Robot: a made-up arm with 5 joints. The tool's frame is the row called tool.
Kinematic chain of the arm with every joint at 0, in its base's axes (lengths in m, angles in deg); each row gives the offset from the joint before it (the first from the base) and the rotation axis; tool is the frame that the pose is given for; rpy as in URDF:
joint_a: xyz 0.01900 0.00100 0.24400 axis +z
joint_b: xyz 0.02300 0.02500 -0.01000 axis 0 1 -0.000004
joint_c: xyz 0.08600 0.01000 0.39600 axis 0 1 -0.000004
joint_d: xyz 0.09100 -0.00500 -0.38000 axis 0 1 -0.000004
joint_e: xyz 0.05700 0.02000 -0.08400 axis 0 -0.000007 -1
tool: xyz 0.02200 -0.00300 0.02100 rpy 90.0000 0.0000 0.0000
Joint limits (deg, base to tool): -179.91..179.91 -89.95..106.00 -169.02..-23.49 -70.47..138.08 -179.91..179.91
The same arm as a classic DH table. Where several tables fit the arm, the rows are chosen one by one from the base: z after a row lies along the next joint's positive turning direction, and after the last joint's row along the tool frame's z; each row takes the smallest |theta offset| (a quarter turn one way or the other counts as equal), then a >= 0, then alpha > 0; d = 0 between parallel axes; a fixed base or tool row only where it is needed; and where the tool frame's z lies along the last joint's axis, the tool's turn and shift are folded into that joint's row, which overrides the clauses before.
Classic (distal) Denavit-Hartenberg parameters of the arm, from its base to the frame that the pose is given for. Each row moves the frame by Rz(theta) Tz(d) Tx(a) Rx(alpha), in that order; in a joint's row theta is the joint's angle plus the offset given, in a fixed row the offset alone. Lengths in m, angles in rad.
base (fixed): d 0.0000, theta_offset 0.0526, a 0.0190, alpha 0.0000
joint_a: d 0.2340, theta_offset -0.0526, a 0.0230, alpha -1.5708
joint_b: d 0.0000, theta_offset -1.3569, a 0.4052, alpha 0.0000
joint_c: d 0.0000, theta_offset -0.4489, a -0.3907, alpha 0.0000
joint_d: d 0.0500, theta_offset -1.3357, a -0.0570, alpha 1.5708
joint_e: d 0.0630, theta_offset 0.0000, a -0.0220, alpha 1.5708
tool (fixed): d 0.0030, theta_offset 3.1416, a 0.0000, alpha 0.0000
Joint limits (rad, base to tool): -3.1400..3.1400 -1.5699..1.8500 -2.9500..-0.4100 -1.2299..2.4100 -3.1400..3.1400

